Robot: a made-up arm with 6 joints.
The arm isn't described. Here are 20 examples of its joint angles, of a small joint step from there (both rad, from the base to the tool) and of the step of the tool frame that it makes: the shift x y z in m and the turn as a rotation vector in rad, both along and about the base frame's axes.
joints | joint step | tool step
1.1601 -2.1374 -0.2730 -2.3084 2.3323 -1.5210 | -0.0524 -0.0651 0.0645 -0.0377 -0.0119 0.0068 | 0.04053 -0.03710 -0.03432 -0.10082 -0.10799 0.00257
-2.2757 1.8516 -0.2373 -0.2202 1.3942 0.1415 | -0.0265 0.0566 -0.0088 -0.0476 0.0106 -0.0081 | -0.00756 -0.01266 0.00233 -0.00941 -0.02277 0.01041
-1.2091 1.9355 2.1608 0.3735 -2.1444 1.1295 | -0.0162 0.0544 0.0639 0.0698 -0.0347 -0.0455 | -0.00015 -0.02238 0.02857 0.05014 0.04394 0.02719
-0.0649 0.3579 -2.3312 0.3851 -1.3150 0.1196 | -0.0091 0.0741 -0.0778 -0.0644 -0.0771 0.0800 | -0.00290 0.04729 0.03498 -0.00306 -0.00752 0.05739
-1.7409 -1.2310 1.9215 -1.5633 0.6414 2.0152 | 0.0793 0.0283 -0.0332 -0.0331 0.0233 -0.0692 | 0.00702 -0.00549 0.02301 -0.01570 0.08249 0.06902
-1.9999 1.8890 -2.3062 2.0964 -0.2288 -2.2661 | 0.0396 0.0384 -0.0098 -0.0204 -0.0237 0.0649 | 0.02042 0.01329 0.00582 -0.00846 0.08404 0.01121
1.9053 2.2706 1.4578 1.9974 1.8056 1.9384 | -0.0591 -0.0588 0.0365 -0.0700 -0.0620 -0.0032 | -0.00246 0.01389 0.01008 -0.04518 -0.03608 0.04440
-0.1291 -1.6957 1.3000 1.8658 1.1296 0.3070 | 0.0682 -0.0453 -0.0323 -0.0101 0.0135 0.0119 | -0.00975 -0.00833 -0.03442 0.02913 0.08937 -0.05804
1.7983 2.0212 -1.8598 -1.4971 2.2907 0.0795 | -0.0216 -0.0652 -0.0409 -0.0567 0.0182 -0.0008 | 0.00520 0.01771 -0.01622 -0.05838 -0.03054 -0.07094
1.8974 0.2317 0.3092 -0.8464 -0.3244 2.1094 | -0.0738 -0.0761 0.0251 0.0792 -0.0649 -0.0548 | -0.04068 -0.01729 -0.05654 0.05942 -0.06307 -0.06750
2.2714 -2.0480 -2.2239 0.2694 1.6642 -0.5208 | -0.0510 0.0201 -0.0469 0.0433 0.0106 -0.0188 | 0.01870 -0.02088 0.00232 -0.02346 -0.03607 -0.02422
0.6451 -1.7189 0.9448 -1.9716 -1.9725 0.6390 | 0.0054 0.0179 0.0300 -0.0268 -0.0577 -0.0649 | 0.01430 -0.02693 -0.01137 0.05979 -0.02491 0.06608
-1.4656 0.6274 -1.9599 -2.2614 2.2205 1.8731 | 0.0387 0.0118 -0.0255 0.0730 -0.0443 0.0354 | 0.02344 -0.00269 0.01235 0.03626 0.12752 -0.05969
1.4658 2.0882 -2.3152 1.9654 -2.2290 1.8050 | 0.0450 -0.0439 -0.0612 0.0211 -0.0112 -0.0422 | 0.01497 -0.02583 0.00354 -0.05356 0.00598 0.01694
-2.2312 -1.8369 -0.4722 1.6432 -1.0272 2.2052 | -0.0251 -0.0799 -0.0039 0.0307 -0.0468 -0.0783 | -0.01326 -0.00677 0.00064 -0.00713 0.01830 -0.02554
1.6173 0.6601 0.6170 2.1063 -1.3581 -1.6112 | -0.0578 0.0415 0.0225 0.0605 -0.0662 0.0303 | -0.03788 -0.07738 0.03049 0.15980 -0.09093 -0.04400
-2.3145 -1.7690 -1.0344 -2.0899 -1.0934 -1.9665 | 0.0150 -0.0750 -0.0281 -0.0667 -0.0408 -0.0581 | -0.02376 0.04207 0.03447 0.09289 -0.00390 0.06833
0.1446 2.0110 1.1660 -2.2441 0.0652 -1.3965 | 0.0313 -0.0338 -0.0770 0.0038 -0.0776 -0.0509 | -0.03146 0.02425 -0.04917 0.08965 0.03265 -0.04328
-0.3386 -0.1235 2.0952 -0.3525 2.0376 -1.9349 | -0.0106 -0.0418 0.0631 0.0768 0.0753 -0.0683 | 0.02005 -0.04434 0.05302 0.13430 -0.00158 -0.04211
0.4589 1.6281 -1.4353 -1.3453 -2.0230 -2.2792 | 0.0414 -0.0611 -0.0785 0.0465 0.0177 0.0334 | 0.01011 -0.00988 0.01626 -0.03697 -0.01646 -0.01764
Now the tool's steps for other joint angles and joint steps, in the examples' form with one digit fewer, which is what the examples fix.
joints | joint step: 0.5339 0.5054 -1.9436 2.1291 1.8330 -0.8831 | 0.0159 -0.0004 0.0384 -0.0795 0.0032 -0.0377
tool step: -0.0030 -0.0063 0.0128 0.0560 -0.0491 -0.0407
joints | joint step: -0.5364 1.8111 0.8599 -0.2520 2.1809 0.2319 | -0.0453 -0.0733 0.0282 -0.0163 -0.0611 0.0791
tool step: -0.0039 0.0252 0.0003 0.0010 -0.0701 0.0014
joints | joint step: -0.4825 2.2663 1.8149 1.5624 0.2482 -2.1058 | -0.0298 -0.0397 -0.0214 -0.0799 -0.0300 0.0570
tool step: -0.0032 0.0330 -0.0473 -0.0334 -0.0364 -0.0677
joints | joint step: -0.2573 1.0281 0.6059 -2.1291 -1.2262 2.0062 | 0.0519 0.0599 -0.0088 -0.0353 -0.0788 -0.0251
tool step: 0.0240 -0.0293 0.0216 -0.0093 0.0554 0.1055
